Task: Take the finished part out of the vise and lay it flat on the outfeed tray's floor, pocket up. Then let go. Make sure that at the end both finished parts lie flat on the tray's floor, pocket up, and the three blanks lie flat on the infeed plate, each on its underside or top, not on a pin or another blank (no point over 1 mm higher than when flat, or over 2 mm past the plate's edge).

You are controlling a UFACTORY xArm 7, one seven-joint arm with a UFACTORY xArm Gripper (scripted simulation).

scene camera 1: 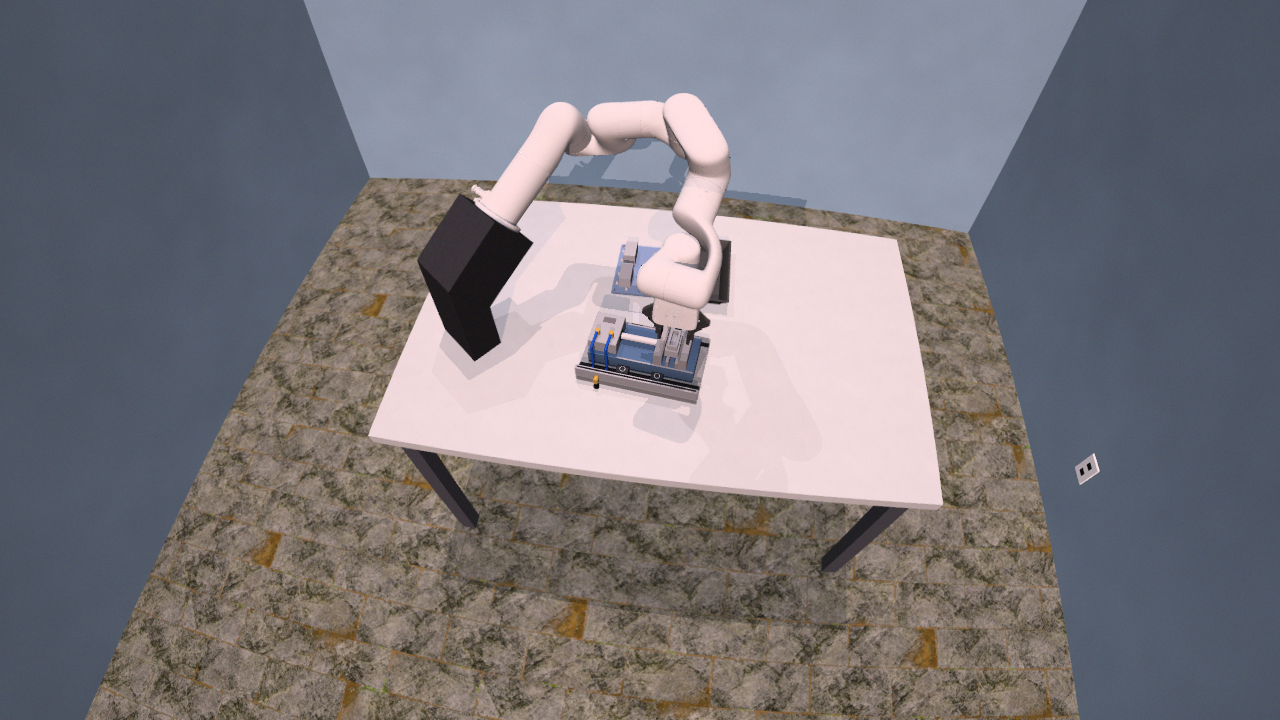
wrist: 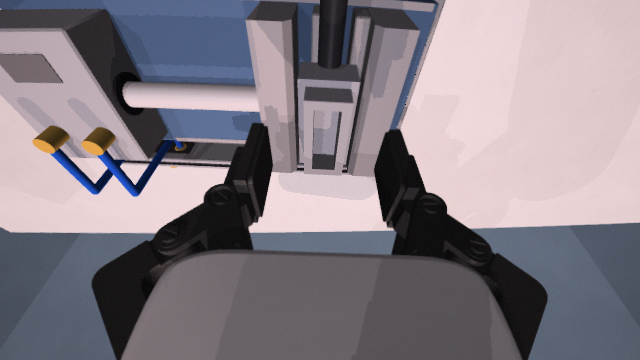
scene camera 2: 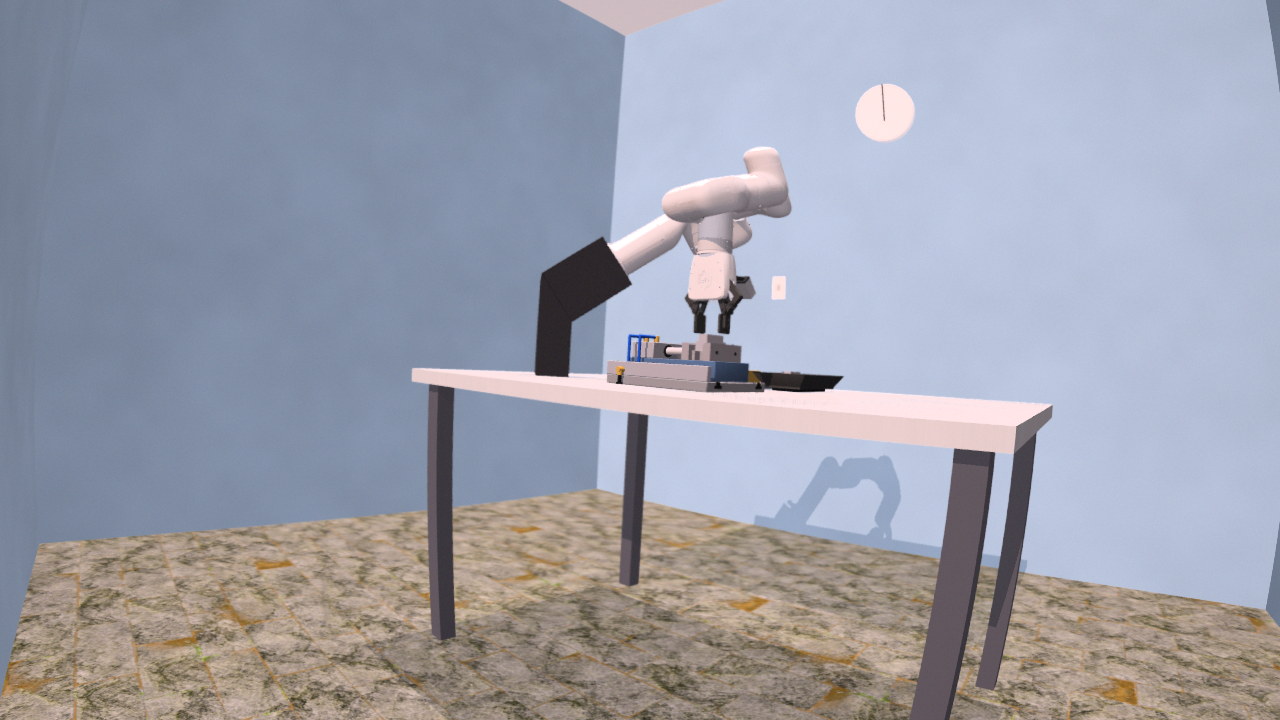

I see my gripper and a rod.
My gripper shows as well in scene camera 1 and in the wrist view.
